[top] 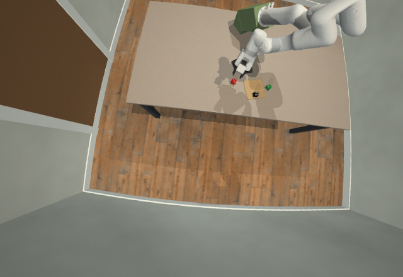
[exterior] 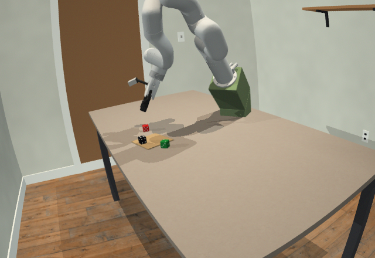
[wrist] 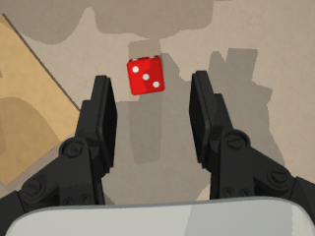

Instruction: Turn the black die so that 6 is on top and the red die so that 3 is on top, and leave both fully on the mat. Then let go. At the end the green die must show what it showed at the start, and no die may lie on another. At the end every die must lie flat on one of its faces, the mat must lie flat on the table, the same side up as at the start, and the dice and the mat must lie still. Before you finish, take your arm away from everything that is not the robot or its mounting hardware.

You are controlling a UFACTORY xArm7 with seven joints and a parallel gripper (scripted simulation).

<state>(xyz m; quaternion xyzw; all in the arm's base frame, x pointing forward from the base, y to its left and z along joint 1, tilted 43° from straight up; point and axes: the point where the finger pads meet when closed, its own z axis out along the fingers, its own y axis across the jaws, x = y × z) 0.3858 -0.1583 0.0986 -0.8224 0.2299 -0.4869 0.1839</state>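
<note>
Right now my hand is 110 mm above the red die and 10 mm short of it. Round my hand: tan mat 160 mm to the left, 120 mm below, 20 mm ahead; black die 170 mm to the left, 110 mm below, 60 mm ahead; green die 260 mm to the left, 110 mm below, 20 mm behind.
</note>
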